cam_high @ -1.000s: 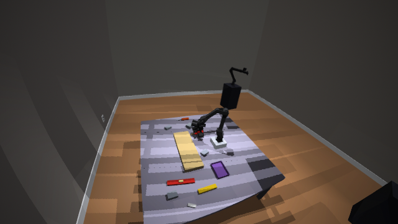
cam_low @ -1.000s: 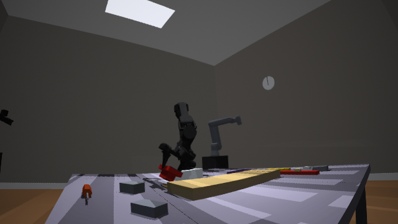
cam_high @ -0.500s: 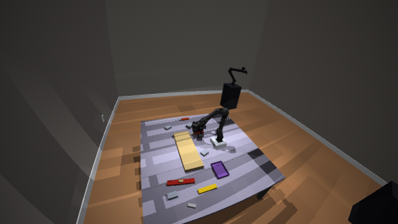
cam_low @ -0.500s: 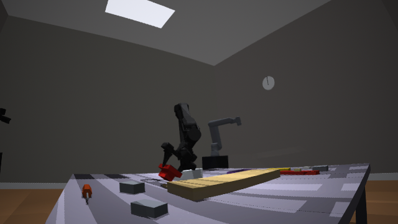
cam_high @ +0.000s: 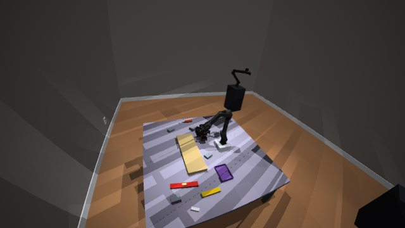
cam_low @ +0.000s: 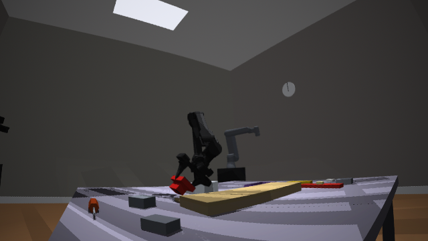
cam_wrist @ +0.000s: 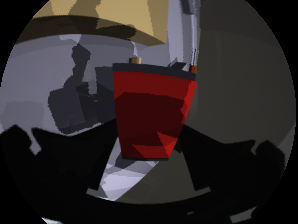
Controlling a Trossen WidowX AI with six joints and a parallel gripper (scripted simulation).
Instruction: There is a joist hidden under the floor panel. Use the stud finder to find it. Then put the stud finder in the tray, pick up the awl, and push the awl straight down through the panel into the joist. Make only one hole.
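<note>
The awl lies 30 mm to the right of my gripper tip and 60 mm below it. From my gripper tip the other things lie so: orange-handled tool (80 mm ahead, 370 mm to the right, 60 mm below); red stud finder (10 mm ahead, 20 mm to the right, 20 mm below); purple tray (40 mm ahead, 530 mm to the left, 60 mm below).
</note>
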